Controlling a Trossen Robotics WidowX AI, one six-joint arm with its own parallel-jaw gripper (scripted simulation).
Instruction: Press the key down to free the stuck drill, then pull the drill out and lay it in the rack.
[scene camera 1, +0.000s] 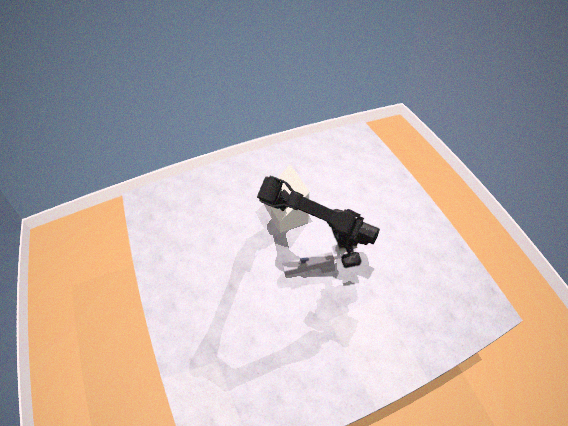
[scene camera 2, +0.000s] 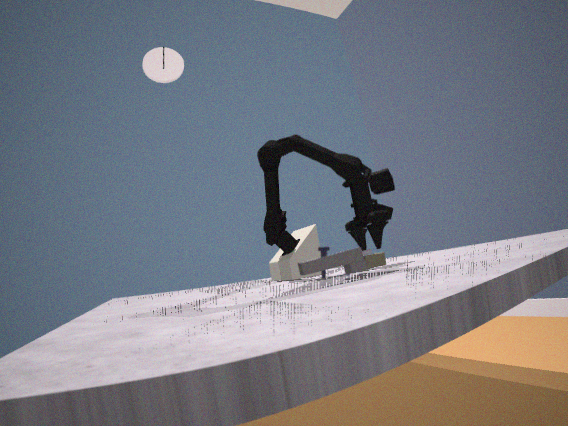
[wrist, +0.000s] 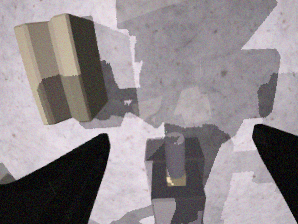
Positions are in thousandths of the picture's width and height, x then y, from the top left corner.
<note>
My gripper (scene camera 2: 654, 588) is open, with nothing in its grasp. I also see a drill (wrist: 586, 636), a holder block (scene camera 2: 622, 614) and a grooved rack (wrist: 206, 266).
My gripper shows as well in the wrist view (wrist: 606, 605). The holder block also shows in scene camera 1 (scene camera 1: 573, 616).
</note>
